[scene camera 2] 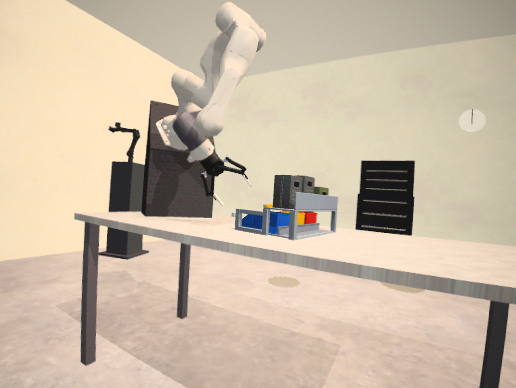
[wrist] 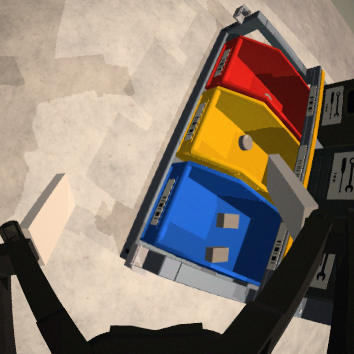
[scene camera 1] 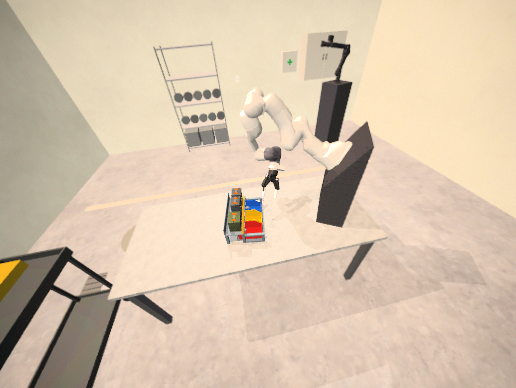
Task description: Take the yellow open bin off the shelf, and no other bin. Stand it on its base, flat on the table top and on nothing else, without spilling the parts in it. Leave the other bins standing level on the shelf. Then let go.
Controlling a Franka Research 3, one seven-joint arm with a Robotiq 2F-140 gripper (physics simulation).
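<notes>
The yellow open bin (scene camera 1: 253,216) (scene camera 2: 301,218) (wrist: 215,130) sits in the shelf between the blue bin (scene camera 1: 253,204) (scene camera 2: 280,222) (wrist: 190,215) and the red bin (scene camera 1: 253,228) (scene camera 2: 311,218) (wrist: 250,75). A small round grey part (wrist: 245,142) lies in the yellow bin. The grey shelf (scene camera 2: 316,202) (wrist: 151,200) stands on the table top (scene camera 1: 175,250) (scene camera 2: 425,250). My gripper (scene camera 1: 269,194) (scene camera 2: 235,194) (wrist: 166,180) is open and empty, above the table on the blue bin's side of the shelf. In the wrist view its right finger overlaps the yellow and blue bins.
Dark tool cases (scene camera 1: 234,220) (scene camera 2: 287,190) (wrist: 342,175) stand on top of the shelf, behind the open bins. Two small blocks (wrist: 228,221) (wrist: 217,254) lie in the blue bin. A tall dark pedestal (scene camera 1: 345,185) (scene camera 2: 175,185) carries the arm's base.
</notes>
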